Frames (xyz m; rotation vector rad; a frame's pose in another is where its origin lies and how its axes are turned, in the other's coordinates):
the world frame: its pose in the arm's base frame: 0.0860 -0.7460 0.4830 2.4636 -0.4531 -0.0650
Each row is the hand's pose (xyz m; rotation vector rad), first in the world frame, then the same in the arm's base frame.
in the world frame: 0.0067 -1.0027 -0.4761 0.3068 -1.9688 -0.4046
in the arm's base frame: 0.4716 0.2733 0.2720 -1.5965 0.5699 2.4014
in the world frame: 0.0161 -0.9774 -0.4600 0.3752 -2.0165 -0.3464
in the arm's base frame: 0.4702 0.2420 0.2746 -1.5229 0.6318 2.3520
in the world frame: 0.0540 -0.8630 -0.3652 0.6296 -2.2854 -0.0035
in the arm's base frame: 0.4563 0.0894 0.2685 -1.0974 0.9415 2.1652
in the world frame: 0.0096 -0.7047 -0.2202 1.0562 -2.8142 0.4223
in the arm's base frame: 0.3440 -0.0971 0.2431 -0.2740 1.0736 1.8748
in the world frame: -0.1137 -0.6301 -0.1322 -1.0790 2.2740 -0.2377
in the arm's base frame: 0.1919 -0.1619 0.2090 0.4400 0.7128 1.5995
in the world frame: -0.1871 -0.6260 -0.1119 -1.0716 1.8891 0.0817
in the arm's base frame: 0.1185 -0.1520 0.1906 0.6976 0.3141 1.4389
